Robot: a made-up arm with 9 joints. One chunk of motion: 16 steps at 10 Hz.
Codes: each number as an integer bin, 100 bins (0 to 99) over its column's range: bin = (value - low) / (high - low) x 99, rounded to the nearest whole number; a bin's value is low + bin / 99 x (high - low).
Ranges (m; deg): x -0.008..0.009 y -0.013..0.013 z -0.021..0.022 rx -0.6..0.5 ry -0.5..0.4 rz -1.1..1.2
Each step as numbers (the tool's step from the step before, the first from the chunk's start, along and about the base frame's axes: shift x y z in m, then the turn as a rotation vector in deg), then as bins.
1 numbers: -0.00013 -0.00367 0.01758 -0.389 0.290 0.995
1 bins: 46 36 89 19 87 90
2 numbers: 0.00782 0.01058 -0.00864 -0.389 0.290 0.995
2 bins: 92 90 28 19 87 90
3 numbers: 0.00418 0.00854 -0.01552 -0.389 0.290 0.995
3 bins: 71 82 13 19 87 90
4 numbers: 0.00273 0.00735 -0.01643 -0.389 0.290 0.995
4 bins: 62 77 11 19 87 90
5 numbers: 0.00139 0.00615 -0.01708 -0.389 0.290 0.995
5 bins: 55 73 9 19 87 90
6 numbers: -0.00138 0.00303 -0.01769 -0.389 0.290 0.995
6 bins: 39 61 8 19 87 90
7 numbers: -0.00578 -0.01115 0.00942 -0.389 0.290 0.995
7 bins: 13 7 70 19 87 90
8 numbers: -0.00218 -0.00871 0.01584 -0.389 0.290 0.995
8 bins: 34 16 85 19 87 90
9 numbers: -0.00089 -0.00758 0.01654 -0.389 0.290 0.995
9 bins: 41 21 86 19 87 90
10 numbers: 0.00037 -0.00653 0.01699 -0.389 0.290 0.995
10 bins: 49 25 87 19 87 90
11 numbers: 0.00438 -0.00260 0.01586 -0.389 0.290 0.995
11 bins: 72 40 85 19 87 90
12 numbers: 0.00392 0.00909 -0.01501 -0.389 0.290 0.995
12 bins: 69 84 14 19 87 90
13 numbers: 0.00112 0.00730 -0.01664 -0.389 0.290 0.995
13 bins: 53 77 10 19 87 90
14 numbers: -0.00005 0.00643 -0.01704 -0.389 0.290 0.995
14 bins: 46 74 9 19 87 90
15 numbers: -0.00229 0.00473 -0.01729 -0.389 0.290 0.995
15 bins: 33 68 9 19 87 90
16 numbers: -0.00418 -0.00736 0.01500 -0.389 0.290 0.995
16 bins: 22 21 83 19 87 90
